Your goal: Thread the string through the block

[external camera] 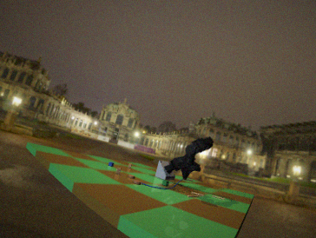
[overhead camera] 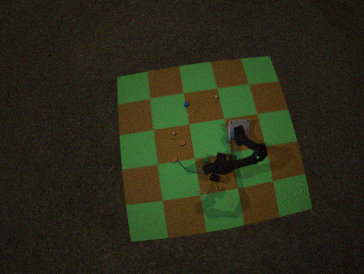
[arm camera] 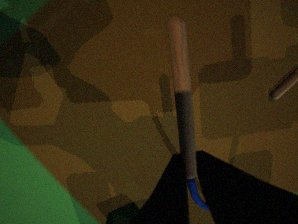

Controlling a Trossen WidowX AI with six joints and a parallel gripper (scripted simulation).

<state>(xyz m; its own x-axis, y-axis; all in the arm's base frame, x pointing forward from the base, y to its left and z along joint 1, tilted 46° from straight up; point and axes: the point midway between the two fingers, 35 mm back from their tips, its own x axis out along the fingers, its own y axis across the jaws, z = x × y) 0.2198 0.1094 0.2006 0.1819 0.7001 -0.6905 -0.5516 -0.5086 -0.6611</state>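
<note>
The thin wooden stick lies 1 cm to the left of my gripper tip and 1 cm behind it. From my gripper tip the other things lie so: blue object (55 cm to the right, 6 cm ahead, 5 cm below); then round wooden button (25 cm ahead, 17 cm to the right, 5 cm below); then green block (10 cm to the right, 5 cm ahead, 4 cm below).
</note>
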